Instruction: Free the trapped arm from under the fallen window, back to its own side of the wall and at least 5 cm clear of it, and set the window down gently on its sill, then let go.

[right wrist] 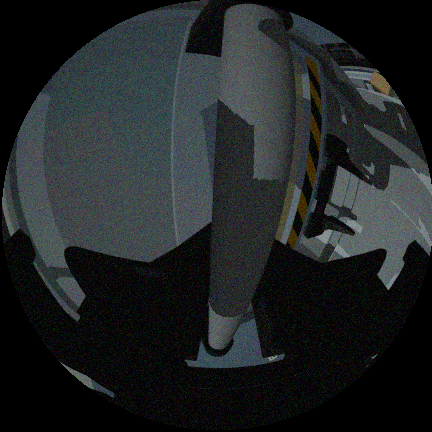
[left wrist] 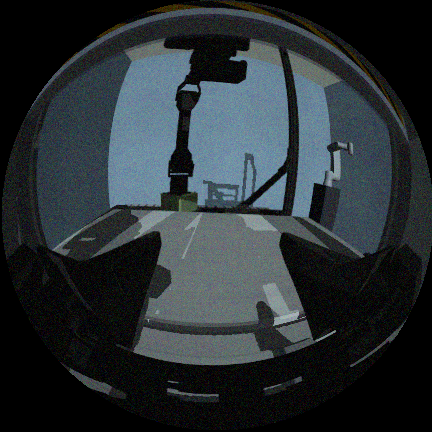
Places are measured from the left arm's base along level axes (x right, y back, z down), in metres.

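Where they show: left gripper, fingertip midpoint: [right wrist: 363,209] [left wrist: 221,239]; right arm's base at its link origin: [left wrist: 178,192].
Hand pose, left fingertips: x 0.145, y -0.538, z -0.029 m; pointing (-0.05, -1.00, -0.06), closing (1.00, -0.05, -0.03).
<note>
Things, the pixels of their centre, and the offset from my left fingertips. "pt": a spot on its surface instead. Level surfaces: height alone.
- thick grey bar at a spot on its surface: [right wrist: 257,100] pt dy -0.012, dx -0.060, dz -0.236 m
- large greyish pane at the middle of its body: [right wrist: 134,255] dy +0.018, dx +0.001, dz -0.271 m
- yellow-and-black striped edge at a spot on its surface: [right wrist: 313,135] pt dy +0.042, dx -0.065, dz -0.137 m
- grey table at its surface level: dz +0.046 m
- curved grey frame at a spot on its surface: [left wrist: 215,22] pt dy +0.051, dx -0.010, dz -0.113 m
My right gripper [right wrist: 228,229] is shut on a thick grey bar [right wrist: 257,100], seemingly the window's handle, which runs up through the right wrist view. A large greyish pane [right wrist: 110,150] lies left of the bar. A yellow-and-black striped edge [right wrist: 313,135] runs along its right. My left gripper [left wrist: 221,239] is open and empty above the grey table [left wrist: 220,270]. In the right wrist view, dark parts of the left arm [right wrist: 325,200] show beyond the striped edge. A curved grey frame [left wrist: 215,22] with striping spans the top of the left wrist view. Whether it touches the arm is hidden.
A dark arm [left wrist: 184,130] stands on a green block [left wrist: 187,201] at the back. A tall dark post [left wrist: 292,125] with a diagonal brace stands right of it. A pale small arm [left wrist: 336,162] tops a dark pedestal [left wrist: 324,202]. A yellow-orange block [right wrist: 380,83] shows far right.
</note>
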